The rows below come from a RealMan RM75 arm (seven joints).
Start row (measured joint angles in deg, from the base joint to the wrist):
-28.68, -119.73, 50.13, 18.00, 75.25, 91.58, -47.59
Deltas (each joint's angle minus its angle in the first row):
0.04, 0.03, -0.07, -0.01, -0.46, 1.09, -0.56
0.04, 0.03, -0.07, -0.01, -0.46, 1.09, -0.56
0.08, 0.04, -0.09, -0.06, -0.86, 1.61, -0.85
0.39, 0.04, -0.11, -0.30, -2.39, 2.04, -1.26
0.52, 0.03, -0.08, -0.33, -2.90, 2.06, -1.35
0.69, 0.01, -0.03, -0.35, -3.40, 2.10, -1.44
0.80, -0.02, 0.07, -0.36, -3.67, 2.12, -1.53
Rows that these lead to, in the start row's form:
-28.64, -119.70, 50.06, 17.99, 74.79, 92.67, -48.15
-28.64, -119.70, 50.06, 17.99, 74.79, 92.67, -48.15
-28.60, -119.69, 50.04, 17.94, 74.39, 93.19, -48.44
-28.29, -119.69, 50.02, 17.70, 72.86, 93.62, -48.85
-28.16, -119.70, 50.05, 17.67, 72.35, 93.64, -48.94
-27.99, -119.72, 50.10, 17.65, 71.85, 93.68, -49.03
-27.88, -119.75, 50.20, 17.64, 71.58, 93.70, -49.12

